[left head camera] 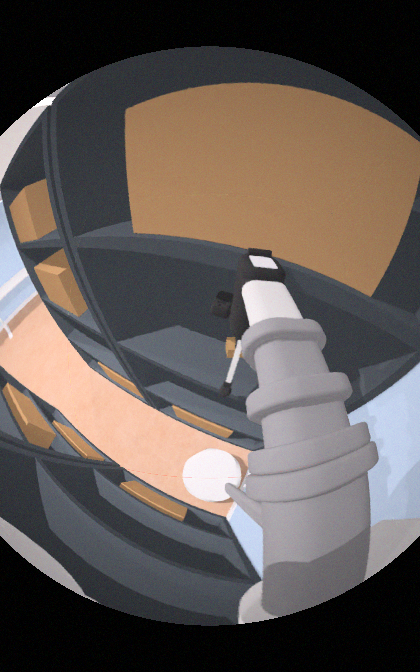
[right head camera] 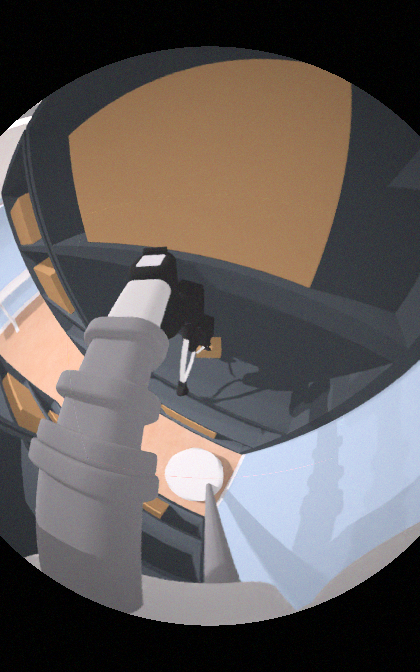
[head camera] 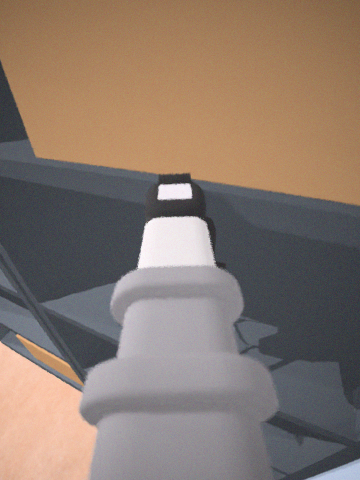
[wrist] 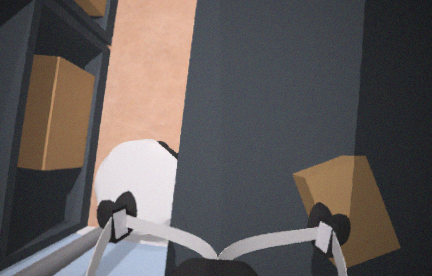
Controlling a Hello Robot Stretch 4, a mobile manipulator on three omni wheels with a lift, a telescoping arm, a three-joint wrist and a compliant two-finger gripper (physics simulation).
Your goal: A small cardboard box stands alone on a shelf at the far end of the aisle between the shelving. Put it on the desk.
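Frame: origin at the robot's base, x right, y down, z ahead, level; millimetres.
Seen in the pictures: gripper, fingertip midpoint: [wrist: 221, 214]; robot's base, origin of the base link: [wrist: 151, 183].
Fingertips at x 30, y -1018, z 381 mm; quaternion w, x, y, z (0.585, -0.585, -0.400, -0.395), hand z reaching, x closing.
Pixels of each thing's top centre, then the offset from my fingertips to it. "pt": a spot on its surface instead. Level surfaces: height alone.
- small cardboard box, middle of its top: [wrist: 353, 213] dy +5, dx +39, dz +115 mm
- dark grey shelf, its level: dy +55 mm
- large cardboard box, surface spot: [head camera: 200, 90] pt dy -489, dx -3, dz -40 mm
The small cardboard box [left head camera: 230, 347] [right head camera: 215, 348] [wrist: 372, 215] stands on a dark grey shelf [left head camera: 170, 345] [wrist: 270, 100]. In the wrist view it is at the lower right, turned at an angle, partly covered by the right-hand fingertip. My gripper [right head camera: 195, 367] [wrist: 221, 214] is open, its fingertips wide apart with nothing between them. It is over the shelf's front part, with the box off to its right-hand side in the wrist view. Whether that fingertip touches the box I cannot tell. In the head camera view my arm hides the box and the fingers. The desk does not show.
A large cardboard box [head camera: 200, 90] [left head camera: 275, 165] [right head camera: 225, 165] stands on the shelf above. Opposite shelving holds another box [wrist: 70, 117]. A white round base [left head camera: 210, 475] [right head camera: 194, 472] [wrist: 137, 175] with a grey pole is on the aisle floor, near a light blue wall [right head camera: 280, 490].
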